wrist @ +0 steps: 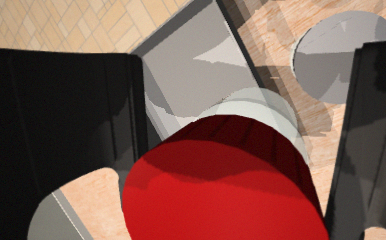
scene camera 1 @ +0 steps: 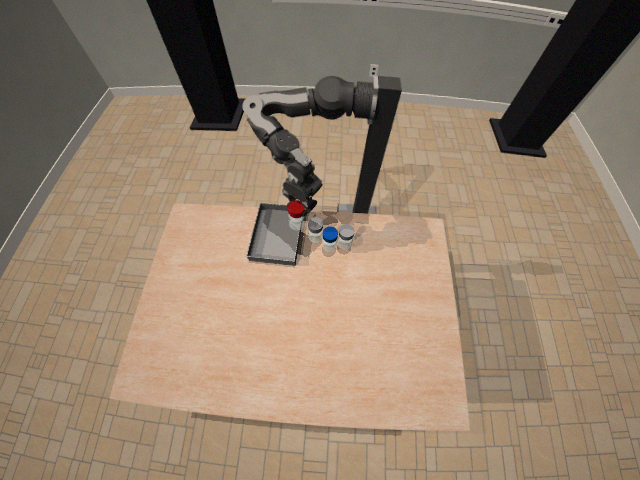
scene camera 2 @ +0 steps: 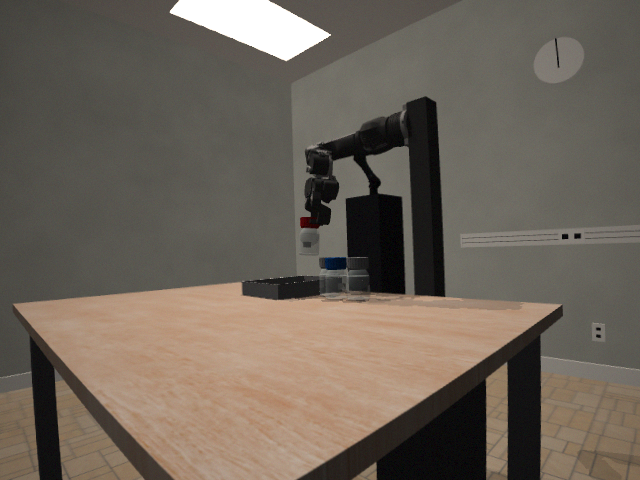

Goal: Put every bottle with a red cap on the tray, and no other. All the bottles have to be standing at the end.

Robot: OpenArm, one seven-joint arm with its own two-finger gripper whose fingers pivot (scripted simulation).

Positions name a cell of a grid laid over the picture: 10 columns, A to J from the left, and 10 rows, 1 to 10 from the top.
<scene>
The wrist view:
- gripper: F7
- dark grey tray: E3
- red-capped bottle: G7
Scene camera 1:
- gripper: E5
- dark grey tray: E5
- black mounting post: G2
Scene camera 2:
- gripper: E5
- dark grey tray: E7
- blue-capped bottle: F6
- black mounting post: G5
</scene>
